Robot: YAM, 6 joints.
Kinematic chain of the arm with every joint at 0, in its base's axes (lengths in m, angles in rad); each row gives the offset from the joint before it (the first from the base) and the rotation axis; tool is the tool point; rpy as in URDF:
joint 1: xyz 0 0 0.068 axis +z
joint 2: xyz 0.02 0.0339 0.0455 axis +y
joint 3: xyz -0.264 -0.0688 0 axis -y
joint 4: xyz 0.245 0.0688 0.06 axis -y
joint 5: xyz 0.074 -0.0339 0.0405 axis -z
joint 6: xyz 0.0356 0 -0.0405 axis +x
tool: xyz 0 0 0 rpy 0 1.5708 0
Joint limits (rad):
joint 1: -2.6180..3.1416
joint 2: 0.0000..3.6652
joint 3: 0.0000..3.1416
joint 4: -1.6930..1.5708
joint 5: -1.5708..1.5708
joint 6: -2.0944..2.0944
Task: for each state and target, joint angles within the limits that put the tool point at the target. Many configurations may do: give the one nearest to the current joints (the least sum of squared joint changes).
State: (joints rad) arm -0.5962 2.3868 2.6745 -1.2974 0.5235 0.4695
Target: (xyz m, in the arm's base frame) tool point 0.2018 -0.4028 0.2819
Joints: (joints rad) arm -1.0656 2.3274 2.4119 -1.5608 0.5415 0.4695
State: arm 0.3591 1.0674 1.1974 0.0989 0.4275 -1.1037
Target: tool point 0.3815 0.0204 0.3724
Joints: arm 0.0912 1.5832 1.3526 0.1602 0.4172 -1.1037
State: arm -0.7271 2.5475 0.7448 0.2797 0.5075 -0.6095
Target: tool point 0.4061 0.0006 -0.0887
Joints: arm 0.0368 2.6615 1.2409 0.3996 0.4144 -0.6095
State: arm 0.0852 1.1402 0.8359 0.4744 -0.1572 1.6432
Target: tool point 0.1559 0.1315 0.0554
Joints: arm 0.6598 1.6463 0.2889 0.2999 -0.2365 1.6432
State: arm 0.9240 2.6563 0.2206 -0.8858 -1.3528 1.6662
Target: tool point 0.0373 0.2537 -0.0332
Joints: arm 1.2878 2.4912 0.9679 -0.6825 -1.3917 1.6662
